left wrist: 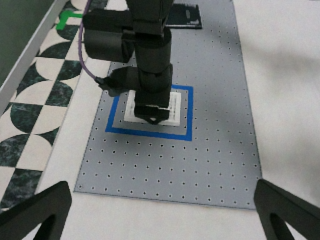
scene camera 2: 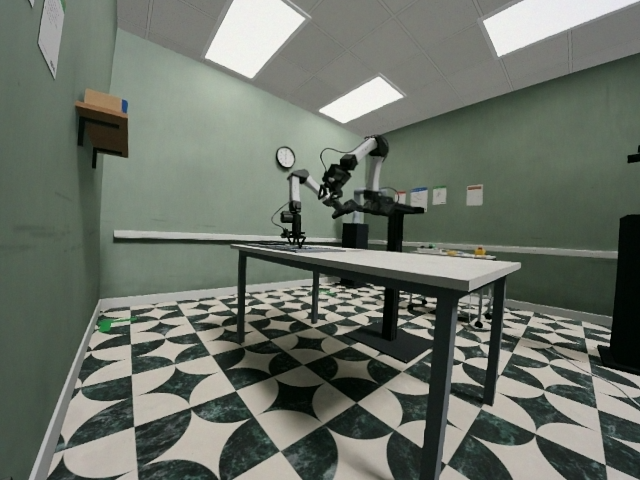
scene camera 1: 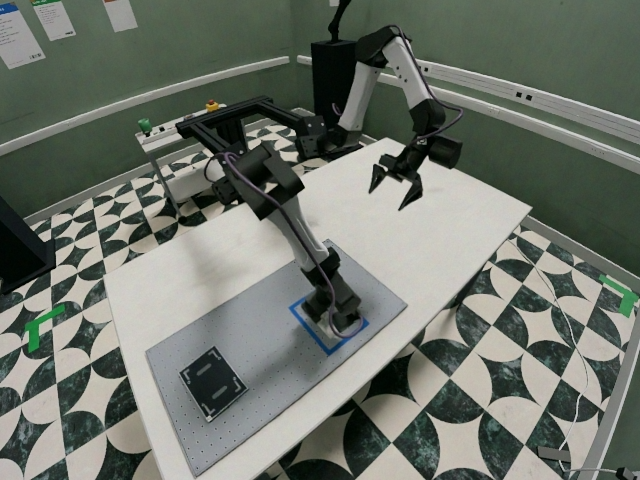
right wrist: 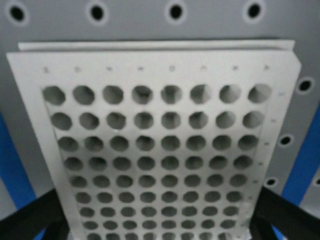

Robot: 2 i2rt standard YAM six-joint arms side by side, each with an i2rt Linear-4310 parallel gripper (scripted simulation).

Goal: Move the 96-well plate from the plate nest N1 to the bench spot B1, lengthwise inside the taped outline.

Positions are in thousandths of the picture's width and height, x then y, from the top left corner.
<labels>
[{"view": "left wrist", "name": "my left gripper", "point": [508,790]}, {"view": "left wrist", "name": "my right gripper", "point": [486,452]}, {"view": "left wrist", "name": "white 96-well plate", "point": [548,410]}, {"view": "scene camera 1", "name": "my left gripper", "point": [599,422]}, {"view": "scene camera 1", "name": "black plate nest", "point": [318,807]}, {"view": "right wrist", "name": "my right gripper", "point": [498,785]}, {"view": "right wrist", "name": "white 96-well plate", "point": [567,552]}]
</labels>
